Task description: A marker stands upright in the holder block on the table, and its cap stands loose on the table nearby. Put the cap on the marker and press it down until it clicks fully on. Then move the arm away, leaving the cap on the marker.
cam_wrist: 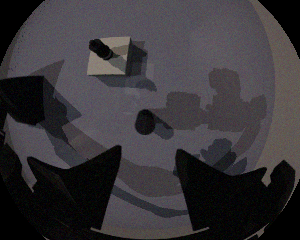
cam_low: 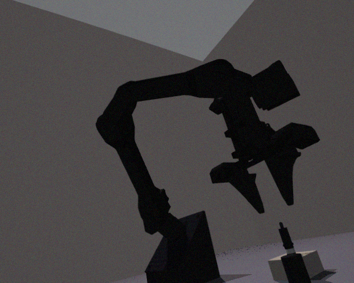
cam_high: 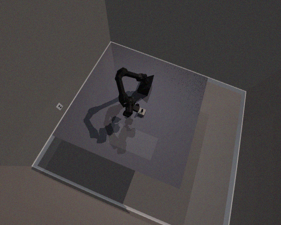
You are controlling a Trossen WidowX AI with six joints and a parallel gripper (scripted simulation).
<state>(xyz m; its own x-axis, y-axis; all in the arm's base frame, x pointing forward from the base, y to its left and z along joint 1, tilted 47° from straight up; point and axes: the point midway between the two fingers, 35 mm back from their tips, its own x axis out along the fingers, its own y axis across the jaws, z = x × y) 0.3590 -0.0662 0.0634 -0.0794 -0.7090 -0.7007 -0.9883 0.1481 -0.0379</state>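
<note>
The marker cap lies 9 cm below my gripper tip. The rest, counted from my gripper tip: holder block 6 cm behind, 11 cm to the left, 10 cm below.
</note>
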